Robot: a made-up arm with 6 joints. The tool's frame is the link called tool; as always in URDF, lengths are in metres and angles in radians.
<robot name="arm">
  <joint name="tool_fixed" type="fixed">
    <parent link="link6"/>
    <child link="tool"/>
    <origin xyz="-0.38 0.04 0.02" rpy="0 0 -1.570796"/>
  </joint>
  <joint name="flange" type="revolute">
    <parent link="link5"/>
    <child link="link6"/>
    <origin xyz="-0.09 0.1 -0.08" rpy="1.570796 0 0"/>
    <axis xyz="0 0 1"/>
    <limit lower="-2.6" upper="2.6" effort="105" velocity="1.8"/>
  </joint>
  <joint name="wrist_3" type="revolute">
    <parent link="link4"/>
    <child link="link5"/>
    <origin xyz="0.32 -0.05 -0.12" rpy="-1.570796 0 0"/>
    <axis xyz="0 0 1"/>
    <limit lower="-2.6" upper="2.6" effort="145" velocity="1.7"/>
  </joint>
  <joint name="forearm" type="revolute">
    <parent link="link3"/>
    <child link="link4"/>
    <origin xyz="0.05 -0.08 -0.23" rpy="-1.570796 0 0"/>
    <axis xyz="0 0 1"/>
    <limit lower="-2.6" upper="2.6" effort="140" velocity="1"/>
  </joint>
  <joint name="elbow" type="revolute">
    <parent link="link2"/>
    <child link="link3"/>
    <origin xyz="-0.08 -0.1 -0.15" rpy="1.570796 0 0"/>
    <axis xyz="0 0 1"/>
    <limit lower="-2.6" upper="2.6" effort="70" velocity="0.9"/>
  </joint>
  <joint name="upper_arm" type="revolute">
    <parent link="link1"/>
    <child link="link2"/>
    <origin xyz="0.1 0.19 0" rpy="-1.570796 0 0"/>
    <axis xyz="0 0 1"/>
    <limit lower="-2.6" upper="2.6" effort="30" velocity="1.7"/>
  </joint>
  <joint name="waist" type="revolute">
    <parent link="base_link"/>
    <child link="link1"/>
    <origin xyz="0 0 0.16" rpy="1.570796 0 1.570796"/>
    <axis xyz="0 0 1"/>
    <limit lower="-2.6" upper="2.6" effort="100" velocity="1.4"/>
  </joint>
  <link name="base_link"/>
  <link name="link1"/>
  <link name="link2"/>
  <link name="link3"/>
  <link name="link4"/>
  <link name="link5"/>
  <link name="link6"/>
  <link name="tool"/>
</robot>
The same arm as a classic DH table. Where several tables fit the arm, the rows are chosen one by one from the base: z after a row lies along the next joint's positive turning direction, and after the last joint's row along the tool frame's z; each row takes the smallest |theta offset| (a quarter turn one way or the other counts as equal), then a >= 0, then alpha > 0; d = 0 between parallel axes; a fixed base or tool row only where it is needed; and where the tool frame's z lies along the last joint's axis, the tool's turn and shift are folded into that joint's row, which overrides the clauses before.
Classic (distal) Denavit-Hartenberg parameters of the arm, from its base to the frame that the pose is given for. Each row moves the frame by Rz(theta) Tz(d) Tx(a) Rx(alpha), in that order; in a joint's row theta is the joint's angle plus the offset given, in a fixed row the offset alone. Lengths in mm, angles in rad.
base (fixed): a 0; alpha 1.5708; d 160; theta offset 1.5708
waist: a 100; alpha -1.5708; d 0; theta offset 0
upper_arm: a -80; alpha 1.5708; d 40; theta offset 0
elbow: a 50; alpha -1.5708; d -130; theta offset 0
forearm: a 320; alpha -1.5708; d -200; theta offset 0
wrist_3: a -90; alpha 1.5708; d -130; theta offset 0
flange: a -382.1; alpha 0; d 0; theta offset -0.1049
tool (fixed): a 0; alpha 0; d -80; theta offset -1.4659
Joint limits (rad, base to tool): -2.6..2.6 -2.6..2.6 -2.6..2.6 -2.6..2.6 -2.6..2.6 -2.6..2.6

